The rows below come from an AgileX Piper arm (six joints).
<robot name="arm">
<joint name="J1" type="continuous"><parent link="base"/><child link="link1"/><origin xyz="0.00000 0.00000 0.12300" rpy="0.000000 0.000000 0.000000"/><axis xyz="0 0 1"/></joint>
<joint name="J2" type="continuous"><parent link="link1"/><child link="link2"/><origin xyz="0.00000 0.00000 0.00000" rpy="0.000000 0.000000 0.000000"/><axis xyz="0 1 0"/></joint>
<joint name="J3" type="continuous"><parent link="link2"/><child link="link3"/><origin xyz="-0.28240 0.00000 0.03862" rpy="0.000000 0.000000 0.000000"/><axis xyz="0 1 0"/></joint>
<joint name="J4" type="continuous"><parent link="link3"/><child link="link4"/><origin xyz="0.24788 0.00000 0.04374" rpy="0.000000 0.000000 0.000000"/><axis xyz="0.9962 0 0.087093"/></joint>
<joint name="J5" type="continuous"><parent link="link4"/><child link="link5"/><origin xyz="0.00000 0.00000 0.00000" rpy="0.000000 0.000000 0.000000"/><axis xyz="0 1 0"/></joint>
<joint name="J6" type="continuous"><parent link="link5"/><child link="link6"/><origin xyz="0.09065 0.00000 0.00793" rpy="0.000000 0.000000 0.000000"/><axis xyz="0.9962 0 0.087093"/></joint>
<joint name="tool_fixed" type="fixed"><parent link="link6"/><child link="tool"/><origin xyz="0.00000 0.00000 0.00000" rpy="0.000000 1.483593 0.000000"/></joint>
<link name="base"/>
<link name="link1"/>
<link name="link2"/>
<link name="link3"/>
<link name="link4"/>
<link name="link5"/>
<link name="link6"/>
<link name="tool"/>
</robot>
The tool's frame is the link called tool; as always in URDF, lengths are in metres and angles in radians. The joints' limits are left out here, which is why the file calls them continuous.
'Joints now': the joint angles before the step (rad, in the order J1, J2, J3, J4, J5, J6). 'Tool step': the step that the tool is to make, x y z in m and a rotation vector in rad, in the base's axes. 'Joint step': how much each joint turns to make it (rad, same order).
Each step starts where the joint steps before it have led.
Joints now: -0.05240, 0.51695, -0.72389, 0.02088, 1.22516, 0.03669
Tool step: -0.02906, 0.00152, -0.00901, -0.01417, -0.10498, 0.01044
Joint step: 0.00016, -0.16409, 0.05810, -0.00011, 0.00067, -0.01338
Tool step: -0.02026, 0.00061, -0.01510, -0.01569, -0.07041, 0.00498
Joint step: -0.00014, -0.13583, 0.06391, -0.00523, 0.00096, -0.01029
